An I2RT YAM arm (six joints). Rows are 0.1 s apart.
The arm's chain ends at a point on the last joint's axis. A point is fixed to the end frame.
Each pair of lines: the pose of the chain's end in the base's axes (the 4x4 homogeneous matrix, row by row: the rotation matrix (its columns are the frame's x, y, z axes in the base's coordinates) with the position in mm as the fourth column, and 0 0 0 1 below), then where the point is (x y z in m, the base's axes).
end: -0.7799 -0.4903 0.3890 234.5; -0.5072 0.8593 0.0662 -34.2; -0.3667 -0.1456 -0.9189 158.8; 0 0 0 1
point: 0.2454 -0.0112 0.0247
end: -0.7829 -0.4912 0.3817 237.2; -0.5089 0.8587 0.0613 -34.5; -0.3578 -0.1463 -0.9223 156.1; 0 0 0 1
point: 0.2470 -0.0122 0.0218
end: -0.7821 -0.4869 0.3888 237.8; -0.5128 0.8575 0.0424 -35.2; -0.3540 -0.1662 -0.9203 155.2; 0 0 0 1
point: 0.2487 -0.0154 0.0206
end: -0.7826 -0.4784 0.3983 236.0; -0.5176 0.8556 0.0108 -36.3; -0.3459 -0.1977 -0.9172 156.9; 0 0 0 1
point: 0.2484 -0.0208 0.0218
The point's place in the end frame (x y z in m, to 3 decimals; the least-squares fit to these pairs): 0.029 0.034 0.129
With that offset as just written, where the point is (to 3 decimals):
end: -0.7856 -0.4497 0.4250 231.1; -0.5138 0.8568 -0.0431 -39.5; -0.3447 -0.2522 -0.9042 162.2; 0 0 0 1
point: 0.248 -0.031 0.027
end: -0.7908 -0.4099 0.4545 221.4; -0.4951 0.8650 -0.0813 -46.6; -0.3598 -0.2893 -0.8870 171.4; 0 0 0 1
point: 0.243 -0.042 0.037
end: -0.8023 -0.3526 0.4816 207.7; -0.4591 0.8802 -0.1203 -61.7; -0.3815 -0.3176 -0.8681 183.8; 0 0 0 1
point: 0.235 -0.061 0.050
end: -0.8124 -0.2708 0.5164 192.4; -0.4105 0.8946 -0.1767 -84.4; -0.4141 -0.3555 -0.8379 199.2; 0 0 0 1
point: 0.226 -0.089 0.067
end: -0.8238 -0.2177 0.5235 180.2; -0.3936 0.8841 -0.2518 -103.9; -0.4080 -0.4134 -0.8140 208.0; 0 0 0 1
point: 0.216 -0.118 0.077
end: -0.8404 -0.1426 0.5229 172.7; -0.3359 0.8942 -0.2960 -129.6; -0.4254 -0.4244 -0.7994 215.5; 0 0 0 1
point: 0.211 -0.147 0.086
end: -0.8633 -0.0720 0.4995 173.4; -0.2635 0.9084 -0.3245 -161.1; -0.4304 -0.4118 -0.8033 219.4; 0 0 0 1
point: 0.210 -0.180 0.089
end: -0.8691 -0.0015 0.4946 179.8; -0.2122 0.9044 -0.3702 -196.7; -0.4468 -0.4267 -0.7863 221.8; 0 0 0 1
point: 0.218 -0.220 0.093
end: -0.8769 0.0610 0.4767 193.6; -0.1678 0.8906 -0.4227 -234.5; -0.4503 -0.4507 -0.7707 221.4; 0 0 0 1
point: 0.232 -0.264 0.094
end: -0.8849 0.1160 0.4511 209.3; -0.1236 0.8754 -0.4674 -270.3; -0.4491 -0.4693 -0.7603 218.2; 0 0 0 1
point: 0.246 -0.304 0.091
